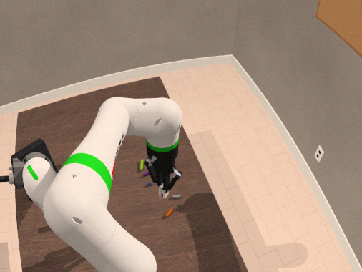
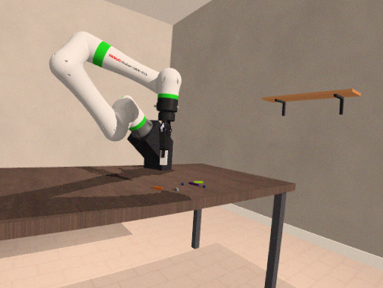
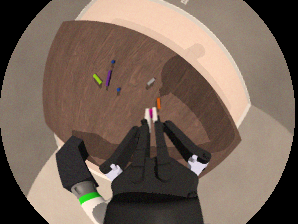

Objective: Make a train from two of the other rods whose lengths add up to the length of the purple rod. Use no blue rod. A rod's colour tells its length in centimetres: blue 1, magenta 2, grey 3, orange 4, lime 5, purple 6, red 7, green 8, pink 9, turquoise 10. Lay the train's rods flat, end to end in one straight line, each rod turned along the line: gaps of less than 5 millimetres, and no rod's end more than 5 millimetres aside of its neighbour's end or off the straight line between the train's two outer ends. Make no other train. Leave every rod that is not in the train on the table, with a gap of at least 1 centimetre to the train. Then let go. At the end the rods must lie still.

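Right now my hand is 10 mm short of the orange rod, 30 mm to the left of it and 130 mm above it. The rest, counted from my hand: magenta rod 30 mm below; then purple rod 20 mm ahead, 180 mm to the left, 130 mm below; then grey rod 70 mm ahead, 30 mm to the left, 130 mm below.
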